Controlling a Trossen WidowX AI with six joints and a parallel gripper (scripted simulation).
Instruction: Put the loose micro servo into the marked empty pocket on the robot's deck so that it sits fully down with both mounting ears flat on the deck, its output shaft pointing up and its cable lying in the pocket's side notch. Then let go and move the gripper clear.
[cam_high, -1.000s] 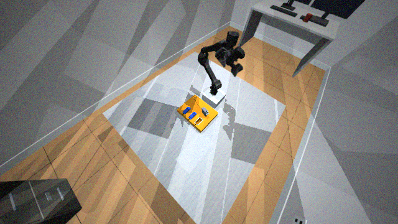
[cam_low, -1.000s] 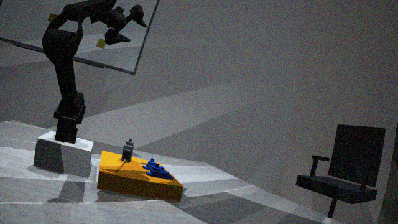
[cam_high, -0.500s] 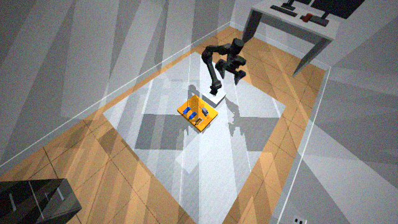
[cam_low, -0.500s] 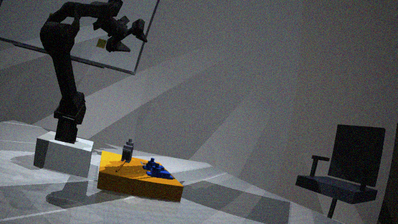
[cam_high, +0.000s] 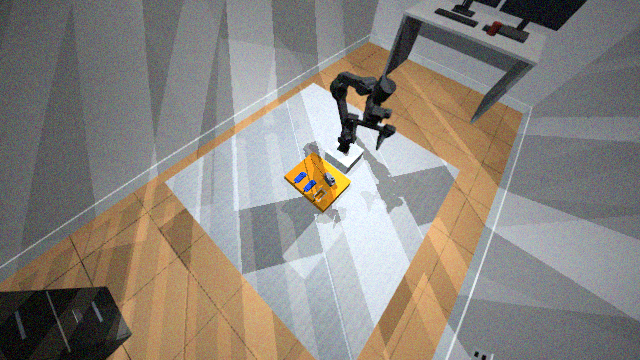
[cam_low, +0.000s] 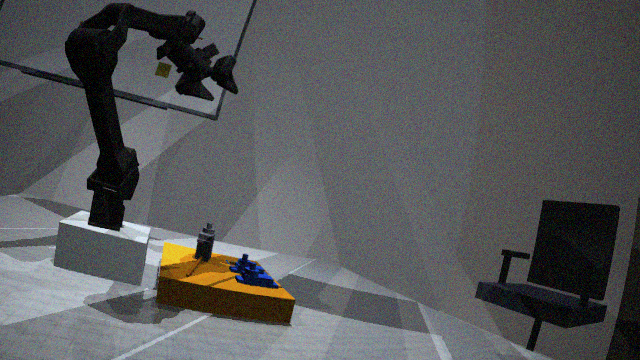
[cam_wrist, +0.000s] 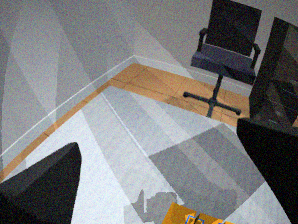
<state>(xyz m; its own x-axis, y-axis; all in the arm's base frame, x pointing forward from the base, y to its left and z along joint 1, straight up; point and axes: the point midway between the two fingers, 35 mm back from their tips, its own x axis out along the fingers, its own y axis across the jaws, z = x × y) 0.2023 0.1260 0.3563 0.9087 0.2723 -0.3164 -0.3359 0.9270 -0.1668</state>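
Now: the orange deck 410 mm below my gripper tip, 160 mm to the right of it and 30 mm behind it.
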